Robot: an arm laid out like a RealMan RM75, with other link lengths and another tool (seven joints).
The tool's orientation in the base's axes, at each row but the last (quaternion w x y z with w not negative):
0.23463 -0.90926 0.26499 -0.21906
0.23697 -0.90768 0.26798 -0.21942
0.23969 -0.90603 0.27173 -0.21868
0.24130 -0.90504 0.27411 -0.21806
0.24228 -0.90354 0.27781 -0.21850
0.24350 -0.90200 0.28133 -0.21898
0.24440 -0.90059 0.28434 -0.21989
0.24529 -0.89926 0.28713 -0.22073
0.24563 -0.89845 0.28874 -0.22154
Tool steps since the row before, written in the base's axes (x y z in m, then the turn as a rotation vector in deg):
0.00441 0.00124 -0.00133 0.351 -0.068 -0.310
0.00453 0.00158 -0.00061 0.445 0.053 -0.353
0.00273 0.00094 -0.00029 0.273 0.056 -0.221
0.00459 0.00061 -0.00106 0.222 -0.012 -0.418
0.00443 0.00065 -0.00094 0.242 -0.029 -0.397
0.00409 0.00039 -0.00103 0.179 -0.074 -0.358
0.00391 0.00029 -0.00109 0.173 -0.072 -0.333
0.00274 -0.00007 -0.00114 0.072 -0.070 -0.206
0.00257 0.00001 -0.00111 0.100 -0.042 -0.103
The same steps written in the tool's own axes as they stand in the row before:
0.00228 -0.00188 0.00375 0.223 0.086 0.408
0.00234 -0.00257 0.00336 0.211 -0.016 0.530
0.00143 -0.00159 0.00196 0.114 -0.025 0.336
0.00282 -0.00165 0.00345 0.065 0.155 0.443
0.00268 -0.00170 0.00329 0.096 0.147 0.431
0.00255 -0.00134 0.00311 0.087 0.183 0.353
0.00244 -0.00117 0.00304 0.087 0.170 0.331
0.00177 -0.00042 0.00234 0.044 0.138 0.178
0.00160 -0.00043 0.00226 0.073 0.048 0.121

